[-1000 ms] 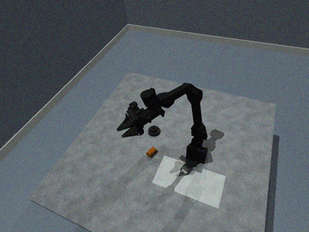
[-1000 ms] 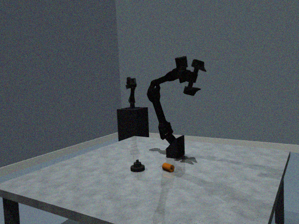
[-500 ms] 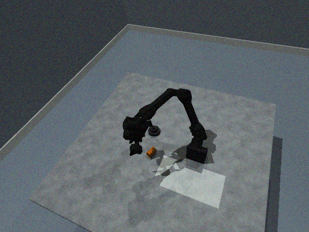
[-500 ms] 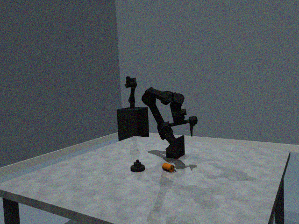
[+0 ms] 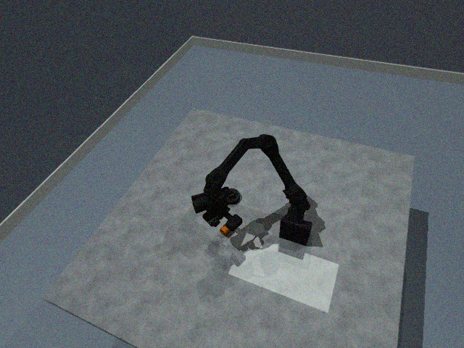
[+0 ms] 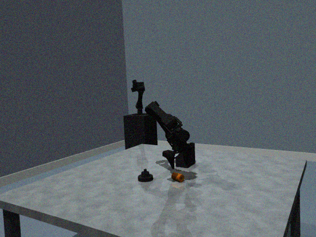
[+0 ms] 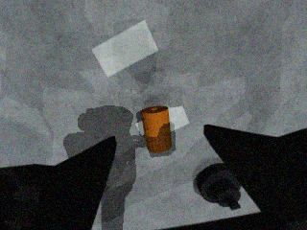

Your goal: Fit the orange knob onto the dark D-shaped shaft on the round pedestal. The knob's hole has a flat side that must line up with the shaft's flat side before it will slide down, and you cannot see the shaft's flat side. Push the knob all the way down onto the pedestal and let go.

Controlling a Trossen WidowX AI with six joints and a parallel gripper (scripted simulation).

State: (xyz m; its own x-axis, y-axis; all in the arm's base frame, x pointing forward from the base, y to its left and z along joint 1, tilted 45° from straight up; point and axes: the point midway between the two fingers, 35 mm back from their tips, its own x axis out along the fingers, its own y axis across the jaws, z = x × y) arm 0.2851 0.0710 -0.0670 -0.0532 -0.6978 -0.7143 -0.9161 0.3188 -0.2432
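The orange knob is 10 mm behind my gripper tip, 20 mm to the right of it and 60 mm below it. Round my gripper tip: round pedestal 40 mm ahead, 190 mm to the right, 50 mm below.
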